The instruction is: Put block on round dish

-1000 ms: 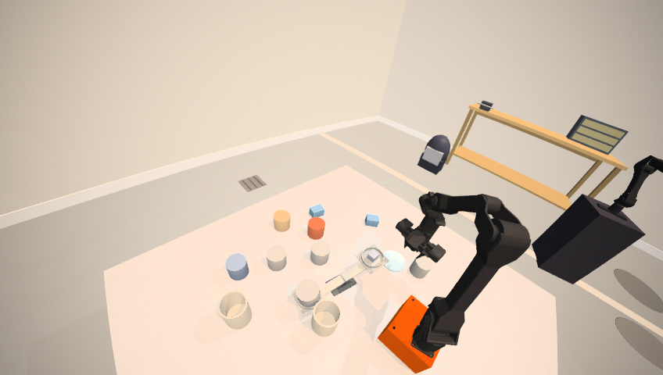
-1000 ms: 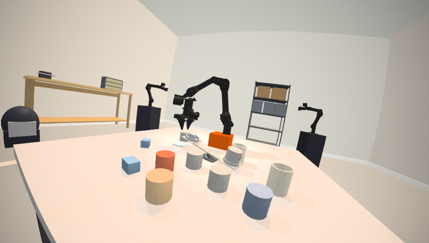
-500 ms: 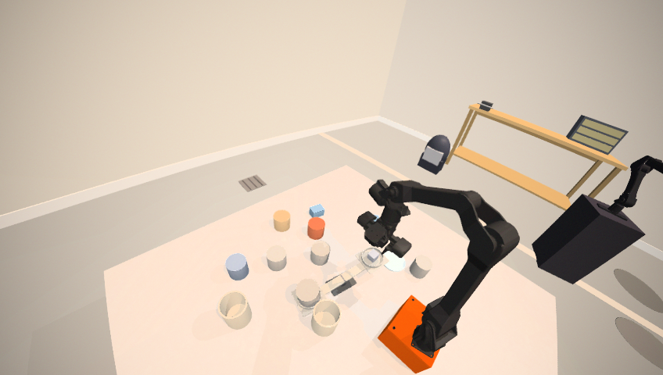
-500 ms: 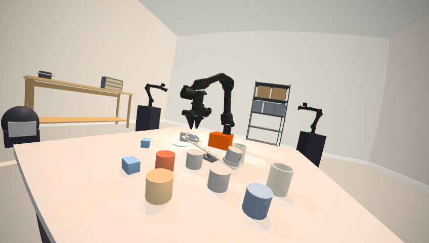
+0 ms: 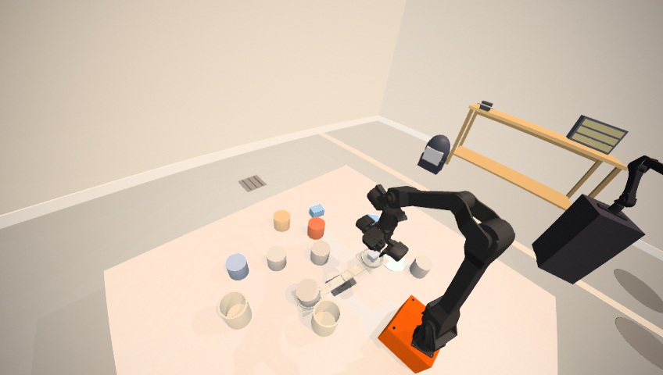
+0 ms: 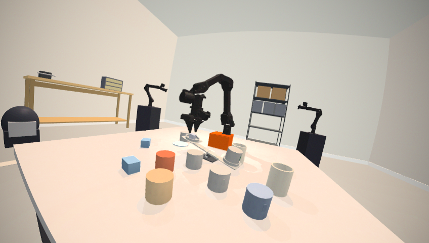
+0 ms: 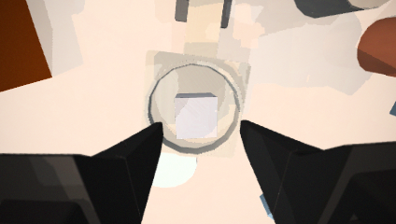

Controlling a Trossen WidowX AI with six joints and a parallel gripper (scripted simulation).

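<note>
Right now my gripper tip is 110 mm above the round white dish, 100 mm to the left of it and 80 mm past it. The rest, counted from my gripper tip: tan cup (380 mm ahead, 70 mm below, 50 mm to the left); then balance beam (110 mm to the left, 70 mm below, 50 mm ahead); then red cup (250 mm ahead, 70 mm below, 30 mm to the right).
</note>
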